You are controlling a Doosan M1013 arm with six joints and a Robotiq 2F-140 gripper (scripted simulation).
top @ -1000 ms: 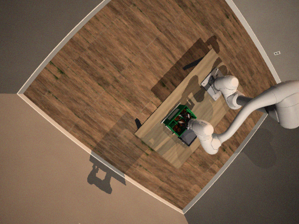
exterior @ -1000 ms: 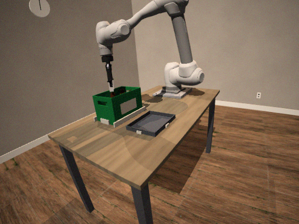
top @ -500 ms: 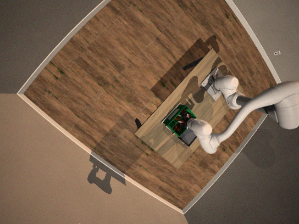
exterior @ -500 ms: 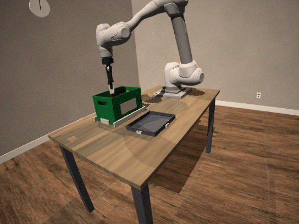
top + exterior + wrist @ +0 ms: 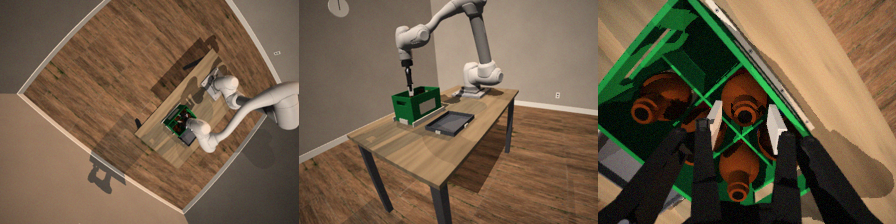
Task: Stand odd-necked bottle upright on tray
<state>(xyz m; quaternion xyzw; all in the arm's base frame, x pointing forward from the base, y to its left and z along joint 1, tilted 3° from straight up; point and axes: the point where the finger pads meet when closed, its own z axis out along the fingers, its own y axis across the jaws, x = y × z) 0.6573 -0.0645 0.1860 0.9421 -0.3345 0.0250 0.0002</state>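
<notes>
Now: hand 1 cm past the green crate, 5 cm to the right of it and 10 cm above it. The rest, counted from my hand: dark grey tray: 2 cm behind, 32 cm to the left, 17 cm below.
</notes>
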